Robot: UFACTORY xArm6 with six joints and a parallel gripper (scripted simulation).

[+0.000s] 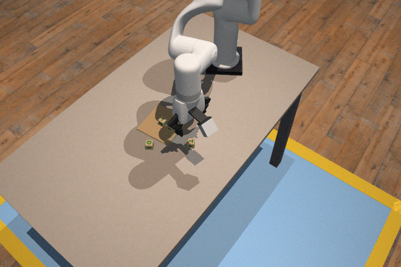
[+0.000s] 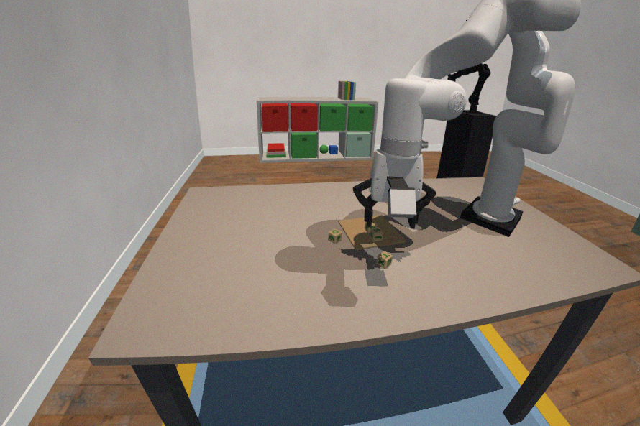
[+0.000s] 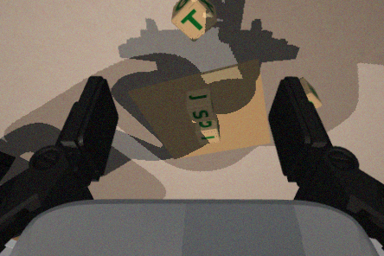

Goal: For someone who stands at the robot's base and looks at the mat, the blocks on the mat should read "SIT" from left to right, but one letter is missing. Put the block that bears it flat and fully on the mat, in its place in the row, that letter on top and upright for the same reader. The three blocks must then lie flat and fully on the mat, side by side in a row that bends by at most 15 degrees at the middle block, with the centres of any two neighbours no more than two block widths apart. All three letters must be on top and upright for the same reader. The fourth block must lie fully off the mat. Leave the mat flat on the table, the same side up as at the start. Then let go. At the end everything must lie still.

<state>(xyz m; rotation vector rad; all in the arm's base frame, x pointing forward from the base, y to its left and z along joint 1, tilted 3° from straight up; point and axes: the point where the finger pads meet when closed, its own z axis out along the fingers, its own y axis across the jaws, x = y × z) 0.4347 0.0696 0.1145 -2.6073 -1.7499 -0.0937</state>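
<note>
Now: the T block 100 mm below my hand. Round my hand: I block 40 mm behind, 130 mm to the right, 100 mm below; S block 30 mm behind, 90 mm to the right, 100 mm below; D block 70 mm ahead, 120 mm to the right, 100 mm below.
</note>
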